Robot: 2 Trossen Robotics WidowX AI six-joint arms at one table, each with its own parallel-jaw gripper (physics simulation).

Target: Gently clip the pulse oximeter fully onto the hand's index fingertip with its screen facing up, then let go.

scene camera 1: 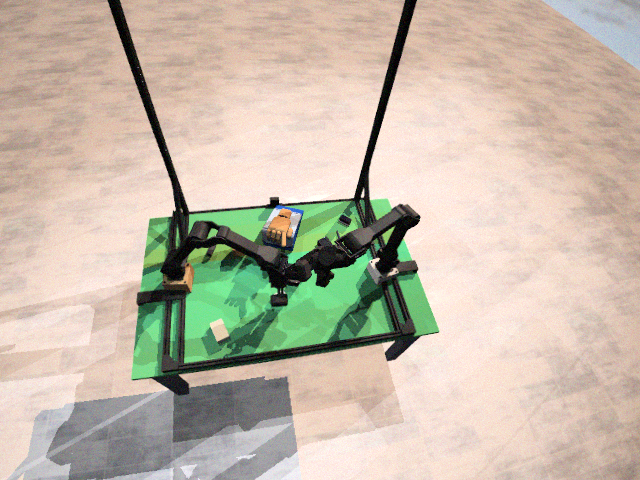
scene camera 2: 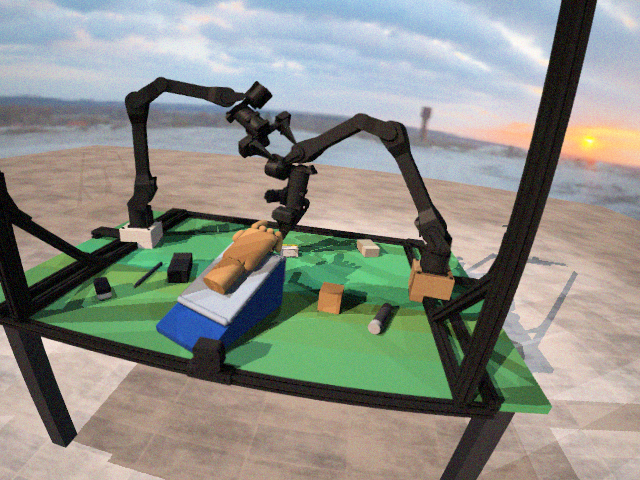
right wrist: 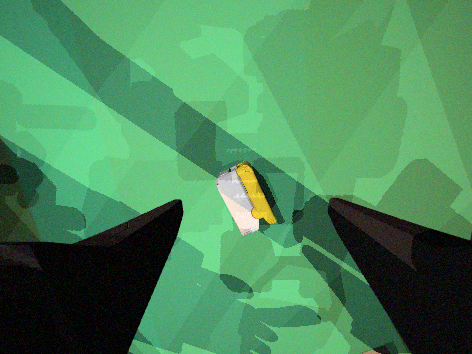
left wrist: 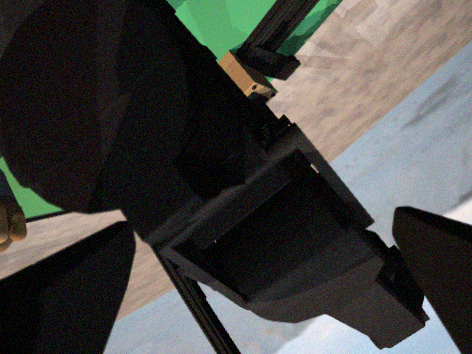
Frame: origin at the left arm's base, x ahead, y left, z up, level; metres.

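Where they show: left gripper, fingertip midpoint: point(scene camera 1: 290, 266) point(scene camera 2: 285, 151) point(left wrist: 264, 227); right gripper, fingertip midpoint: point(scene camera 1: 281, 292) point(scene camera 2: 286, 234) point(right wrist: 255, 205); left arm's base, link origin: point(scene camera 1: 383, 266) point(scene camera 2: 141, 224); right arm's base, link origin: point(scene camera 1: 176, 273) point(scene camera 2: 433, 269).
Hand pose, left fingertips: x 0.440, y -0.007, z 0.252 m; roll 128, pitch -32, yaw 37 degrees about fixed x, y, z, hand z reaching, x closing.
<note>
Things, the pixels of their top centre, and the offset from my left fingertips.
- pulse oximeter, top centre: point(right wrist: 247, 203) point(scene camera 2: 289, 245) dx +0.031, dy -0.035, dz -0.279 m
- tan block, top centre: point(scene camera 2: 332, 288) dx +0.124, dy -0.318, dz -0.261 m
- dark cylinder, top centre: point(scene camera 2: 382, 312) dx +0.230, dy -0.377, dz -0.284 m
- cream block, top centre: point(scene camera 2: 368, 243) point(scene camera 1: 219, 329) dx +0.296, dy +0.023, dz -0.281 m
- black box, top centre: point(scene camera 2: 180, 261) point(scene camera 1: 328, 246) dx -0.258, dy -0.186, dz -0.276 m
- pen, top centre: point(scene camera 2: 147, 272) dx -0.338, dy -0.213, dz -0.302 m
- small black object, top centre: point(scene camera 2: 101, 281) point(scene camera 1: 345, 218) dx -0.408, dy -0.313, dz -0.279 m
The pulse oximeter point(right wrist: 245, 198) point(scene camera 2: 290, 250), white and yellow, lies on the green table just past the fingertips of the tan model hand point(scene camera 1: 280, 229) point(scene camera 2: 244, 254). The hand rests on a blue and grey wedge point(scene camera 2: 237, 310) point(scene camera 1: 297, 212). My right gripper point(right wrist: 255, 205) point(scene camera 2: 281, 228) point(scene camera 1: 280, 286) is open and empty. It points down above the oximeter, with a finger to each side of it in the right wrist view. My left gripper point(scene camera 2: 280, 145) point(scene camera 1: 320, 276) point(left wrist: 264, 227) is open and empty, held high beside the right arm, which fills the left wrist view. The oximeter is hidden in scene camera 1.
On the table are a tan block point(scene camera 2: 330, 297), a dark cylinder point(scene camera 2: 380, 319), a cream block point(scene camera 2: 368, 248) point(scene camera 1: 219, 330), a black box point(scene camera 2: 180, 267), a pen point(scene camera 2: 148, 273) and a small black object point(scene camera 2: 102, 288) point(scene camera 1: 345, 219). A black frame with tall posts point(scene camera 1: 375, 119) rims the table.
</note>
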